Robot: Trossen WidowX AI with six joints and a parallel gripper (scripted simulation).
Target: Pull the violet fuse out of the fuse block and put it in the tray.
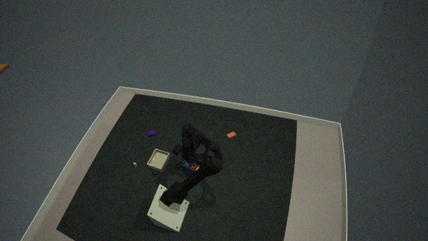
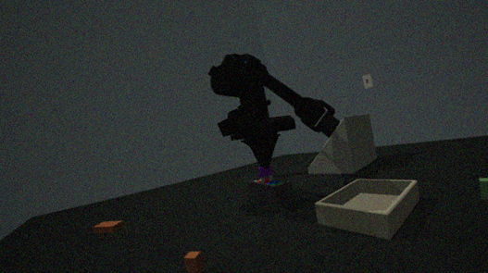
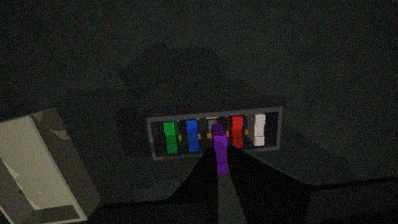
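Right now the red fuse is 2 cm to the right of my gripper tip and 4 cm below it. The rest, counted from my gripper tip: green fuse: 4 cm to the left, 4 cm below; violet fuse: 1 cm below; blue fuse: 2 cm to the left, 4 cm below.
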